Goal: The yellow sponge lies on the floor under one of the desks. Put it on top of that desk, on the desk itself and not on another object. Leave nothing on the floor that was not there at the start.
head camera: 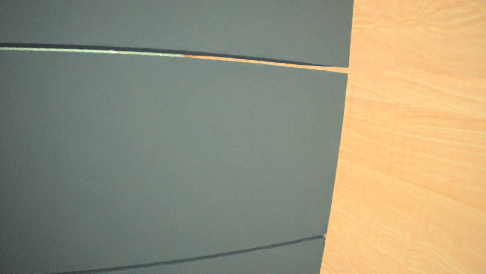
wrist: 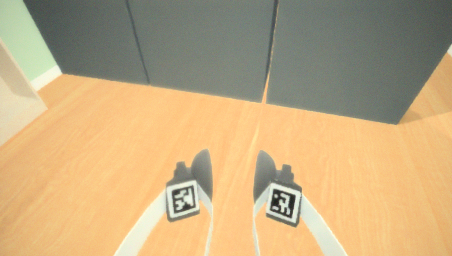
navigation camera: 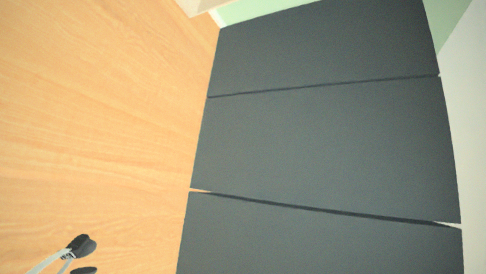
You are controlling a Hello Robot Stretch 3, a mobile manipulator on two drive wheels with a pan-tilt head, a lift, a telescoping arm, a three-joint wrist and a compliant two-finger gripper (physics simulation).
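Places are measured from the robot's base along level axes (x ahead, y left, z up), in centimetres.
Pixels of known places: gripper, fingertip midpoint: (wrist: 233, 167) (navigation camera: 90, 253).
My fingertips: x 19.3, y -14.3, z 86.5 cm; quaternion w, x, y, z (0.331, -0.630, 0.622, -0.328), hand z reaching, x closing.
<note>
Behind a point stands the place of what it marks.
My gripper (wrist: 233, 167) {x 19.3, y -14.3, z 86.5 cm} (navigation camera: 84, 258) {x 19.3, y -14.3, z 86.5 cm} is open and empty, with wooden floor showing between its fingertips in the wrist view. In the navigation camera view it is at the lower left, over the floor, partly cut off by the frame's edge. The yellow sponge does not show in these views. I cannot tell whether any surface in view belongs to a desk.
Dark grey upright panels (head camera: 200, 150) {x 148.6, y 4.8, z 79.1 cm} (navigation camera: 320, 145) {x 149.5, y 8.9, z 113.1 cm} (wrist: 205, 45) {x 149.0, y 6.5, z 40.0 cm} with narrow gaps between them stand on the wooden floor (head camera: 415, 150) {x 99.0, y 6.5, z 0.0 cm} (navigation camera: 100, 125) {x 60.1, y 16.2, z 0.1 cm} (wrist: 125, 135) {x 103.4, y 55.9, z 0.0 cm}. A pale wooden piece (wrist: 17, 95) {x 130.8, y 149.2, z 10.4 cm} stands at the left in the wrist view, near a green wall (wrist: 25, 45) {x 164.4, y 152.3, z 34.5 cm}.
</note>
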